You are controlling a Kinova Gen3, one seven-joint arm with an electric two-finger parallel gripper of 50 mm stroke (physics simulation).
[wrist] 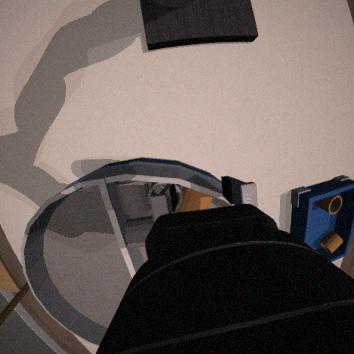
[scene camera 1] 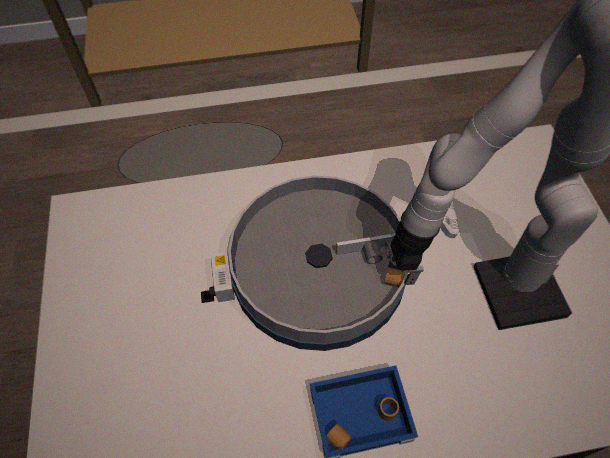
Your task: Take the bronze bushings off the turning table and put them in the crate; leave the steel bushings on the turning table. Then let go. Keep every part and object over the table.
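Observation:
The turning table is a grey round tray with a raised rim. A bronze bushing lies on it near the rim, on the robot's side. Grey steel bushings are beside it near the bar, partly hidden by the gripper and dim in the wrist view. My gripper is open and empty, with its fingers apart on either side of the bronze bushing in the wrist view; its height above it is unclear. The blue crate holds an upright bronze bushing and another bronze bushing.
A light bar crosses part of the turning table from the rim towards the dark hub. A white box with a yellow label stands at the left rim. The black robot base plate is at the right.

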